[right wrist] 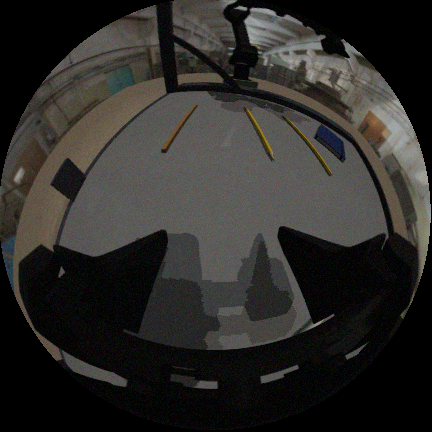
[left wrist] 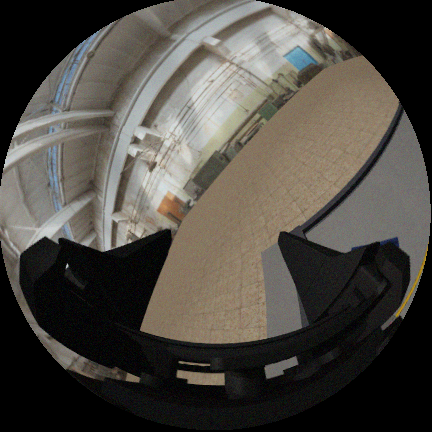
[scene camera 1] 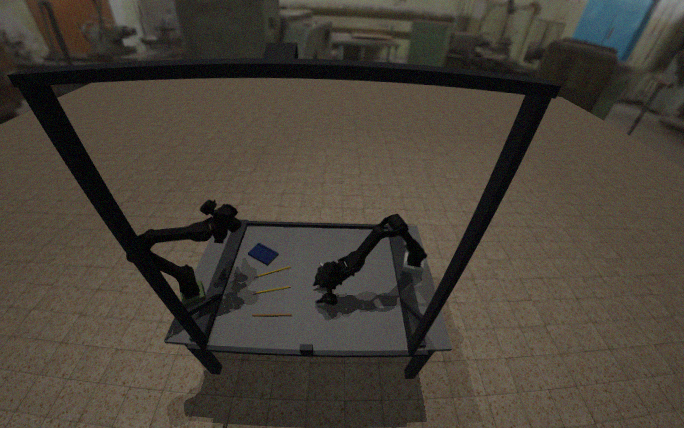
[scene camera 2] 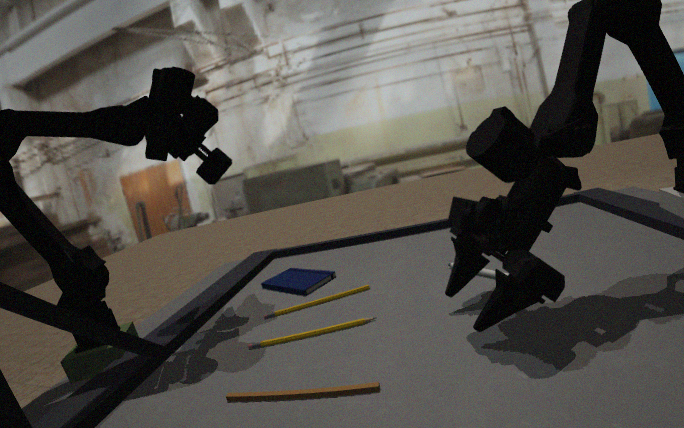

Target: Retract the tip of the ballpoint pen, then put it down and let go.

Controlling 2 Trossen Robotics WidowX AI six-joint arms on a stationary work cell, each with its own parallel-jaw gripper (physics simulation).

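Places are measured from the left arm's base along level axes (x right, y back, z down), in metres.
Pixels of known places: left gripper, between the fingertips: [left wrist: 226, 236] [scene camera 2: 200, 148]; right gripper, between the fingertips: [right wrist: 223, 234] [scene camera 1: 315, 294] [scene camera 2: 460, 311]; left arm's base, origin of its link: [right wrist: 239, 78] [scene camera 1: 191, 292]; right arm's base, origin of its link: [scene camera 1: 414, 261].
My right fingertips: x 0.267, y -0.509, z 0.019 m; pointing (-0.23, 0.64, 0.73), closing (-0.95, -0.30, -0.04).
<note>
Ahead of a thing's pixels: the offset from my right fingertips to its top centre.
The white pen {dx -0.096, dy -0.123, dz +0.008 m} [scene camera 2: 489, 273] lies on the table at the right of scene camera 2, partly hidden behind the right gripper's fingers; its ends and tip cannot be made out. My right gripper [scene camera 2: 462, 311] [right wrist: 223, 234] is open and empty, pointing down low over the table, with the pen showing behind and between its fingers in scene camera 2. In scene camera 1 the arm covers the pen. My left gripper [left wrist: 226, 236] is open and empty, raised beyond the table's left side, far from the pen.
Two yellow pencils {dx -0.227, dy +0.125, dz +0.014 m} [scene camera 1: 272, 272] {dx -0.127, dy +0.163, dz +0.013 m} [scene camera 1: 272, 290] [scene camera 2: 317, 301] [scene camera 2: 312, 332] [right wrist: 308, 145] [right wrist: 259, 133], an orange-brown stick {dx -0.005, dy +0.214, dz +0.014 m} [scene camera 1: 271, 315] [scene camera 2: 302, 392] [right wrist: 179, 128] and a blue book {dx -0.364, dy +0.128, dz +0.009 m} [scene camera 1: 262, 253] [scene camera 2: 298, 280] [right wrist: 330, 142] lie left of the right gripper in scene camera 1. Dark frame posts stand at the table's sides.
</note>
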